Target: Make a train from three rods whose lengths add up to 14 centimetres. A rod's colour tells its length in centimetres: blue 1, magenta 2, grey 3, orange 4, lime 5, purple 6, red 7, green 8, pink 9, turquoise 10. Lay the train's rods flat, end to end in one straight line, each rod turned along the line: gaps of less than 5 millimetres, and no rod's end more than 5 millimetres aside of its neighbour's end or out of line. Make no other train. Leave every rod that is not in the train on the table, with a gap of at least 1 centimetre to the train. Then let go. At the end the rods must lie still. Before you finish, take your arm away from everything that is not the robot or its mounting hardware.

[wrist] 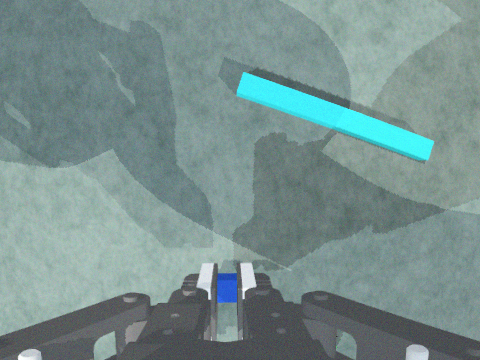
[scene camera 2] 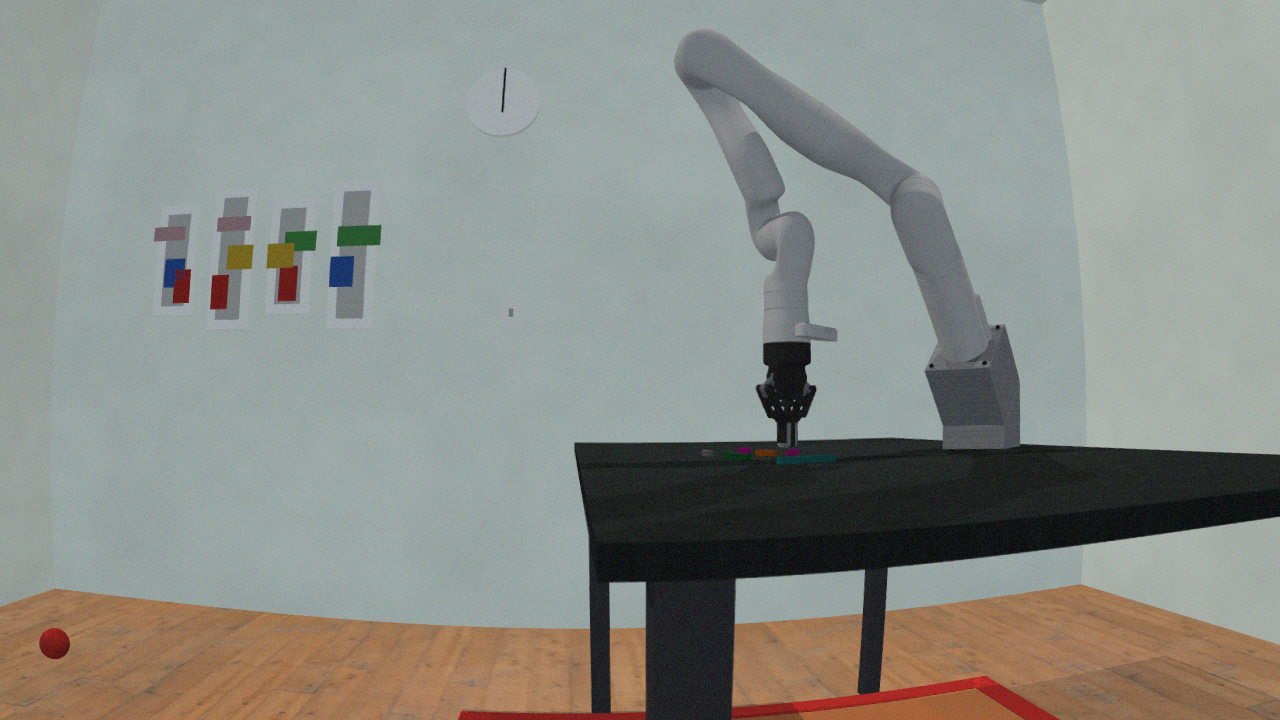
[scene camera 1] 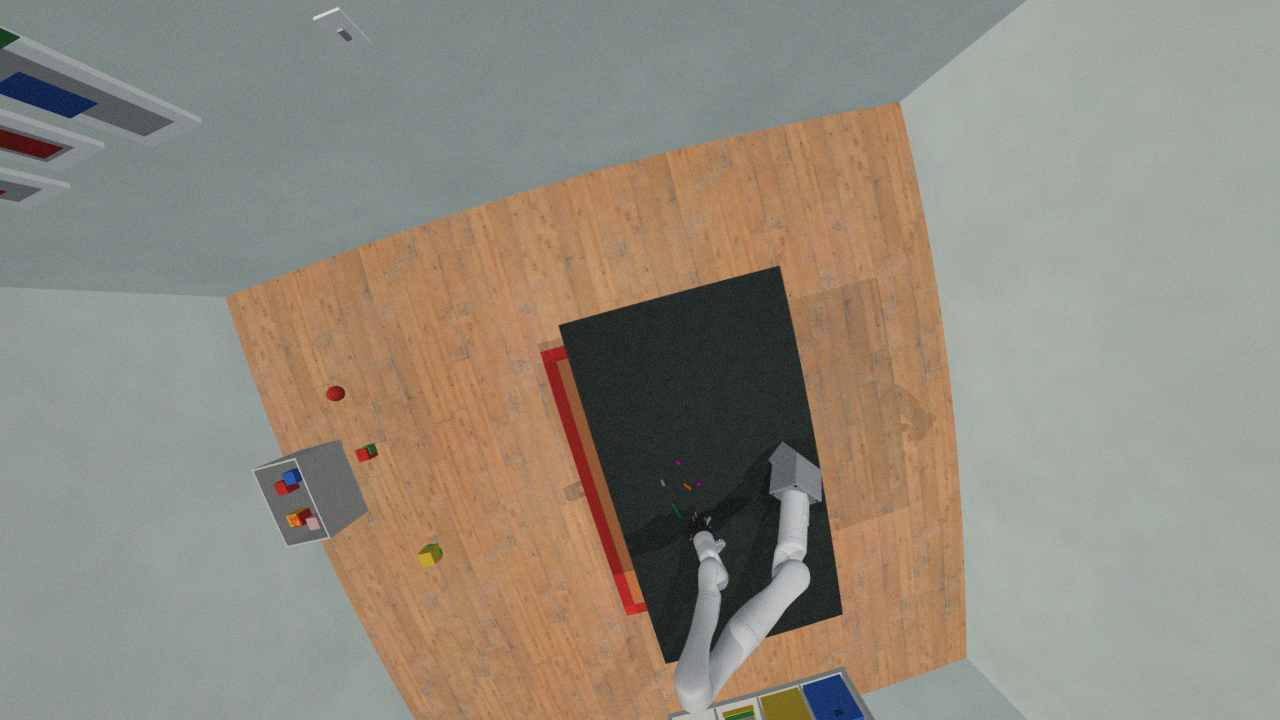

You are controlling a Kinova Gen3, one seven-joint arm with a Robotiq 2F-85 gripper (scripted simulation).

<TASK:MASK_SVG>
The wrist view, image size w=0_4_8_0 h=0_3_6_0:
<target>gripper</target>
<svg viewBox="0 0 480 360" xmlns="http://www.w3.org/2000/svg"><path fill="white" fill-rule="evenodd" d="M0 336L0 360L94 360L94 345L96 341L115 331L116 354L105 360L354 360L336 351L337 329L350 334L354 338L357 345L356 360L480 360L480 341L404 318L326 291L313 291L303 294L301 296L301 304L285 302L280 291L272 287L268 275L253 272L252 263L237 263L238 341L216 341L218 263L202 263L200 275L189 274L186 276L181 289L175 290L167 303L158 303L151 306L150 296L131 292Z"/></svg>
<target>turquoise rod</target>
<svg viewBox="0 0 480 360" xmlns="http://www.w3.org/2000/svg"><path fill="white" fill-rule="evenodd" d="M243 72L237 90L237 96L337 130L416 160L429 159L434 143L432 140L331 102Z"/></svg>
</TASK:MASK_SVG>
